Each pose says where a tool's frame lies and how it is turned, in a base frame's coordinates. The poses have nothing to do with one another.
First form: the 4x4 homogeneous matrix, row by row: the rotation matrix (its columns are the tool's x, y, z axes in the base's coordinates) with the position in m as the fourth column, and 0 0 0 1 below. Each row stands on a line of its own.
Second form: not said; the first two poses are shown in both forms.
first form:
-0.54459 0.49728 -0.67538 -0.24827
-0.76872 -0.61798 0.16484 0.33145
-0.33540 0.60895 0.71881 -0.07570
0 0 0 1
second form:
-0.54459 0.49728 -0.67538 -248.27
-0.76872 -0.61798 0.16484 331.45
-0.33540 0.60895 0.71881 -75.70
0 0 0 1

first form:
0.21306 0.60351 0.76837 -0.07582
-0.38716 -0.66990 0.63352 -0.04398
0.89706 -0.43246 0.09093 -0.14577
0 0 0 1
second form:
0.21306 0.60351 0.76837 -75.82
-0.38716 -0.66990 0.63352 -43.98
0.89706 -0.43246 0.09093 -145.77
0 0 0 1

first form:
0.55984 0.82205 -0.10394 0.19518
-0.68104 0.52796 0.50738 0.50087
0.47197 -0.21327 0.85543 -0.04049
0 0 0 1
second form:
0.55984 0.82205 -0.10394 195.18
-0.68104 0.52796 0.50738 500.87
0.47197 -0.21327 0.85543 -40.49
0 0 0 1

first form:
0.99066 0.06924 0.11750 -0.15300
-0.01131 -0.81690 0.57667 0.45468
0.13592 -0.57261 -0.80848 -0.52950
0 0 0 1
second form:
0.99066 0.06924 0.11750 -153.00
-0.01131 -0.81690 0.57667 454.68
0.13592 -0.57261 -0.80848 -529.50
0 0 0 1

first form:
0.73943 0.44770 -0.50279 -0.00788
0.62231 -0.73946 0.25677 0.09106
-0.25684 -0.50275 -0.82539 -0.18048
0 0 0 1
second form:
0.73943 0.44770 -0.50279 -7.88
0.62231 -0.73946 0.25677 91.06
-0.25684 -0.50275 -0.82539 -180.48
0 0 0 1

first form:
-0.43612 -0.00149 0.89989 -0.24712
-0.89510 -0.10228 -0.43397 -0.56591
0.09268 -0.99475 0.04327 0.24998
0 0 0 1
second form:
-0.43612 -0.00149 0.89989 -247.12
-0.89510 -0.10228 -0.43397 -565.91
0.09268 -0.99475 0.04327 249.98
0 0 0 1

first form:
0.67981 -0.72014 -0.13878 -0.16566
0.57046 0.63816 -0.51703 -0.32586
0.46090 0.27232 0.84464 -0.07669
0 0 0 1
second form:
0.67981 -0.72014 -0.13878 -165.66
0.57046 0.63816 -0.51703 -325.86
0.46090 0.27232 0.84464 -76.69
0 0 0 1

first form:
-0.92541 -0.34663 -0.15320 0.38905
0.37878 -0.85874 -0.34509 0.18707
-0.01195 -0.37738 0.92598 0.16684
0 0 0 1
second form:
-0.92541 -0.34663 -0.15320 389.05
0.37878 -0.85874 -0.34509 187.07
-0.01195 -0.37738 0.92598 166.84
0 0 0 1

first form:
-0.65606 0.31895 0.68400 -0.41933
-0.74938 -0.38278 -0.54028 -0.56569
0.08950 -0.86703 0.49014 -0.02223
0 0 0 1
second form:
-0.65606 0.31895 0.68400 -419.33
-0.74938 -0.38278 -0.54028 -565.69
0.08950 -0.86703 0.49014 -22.23
0 0 0 1

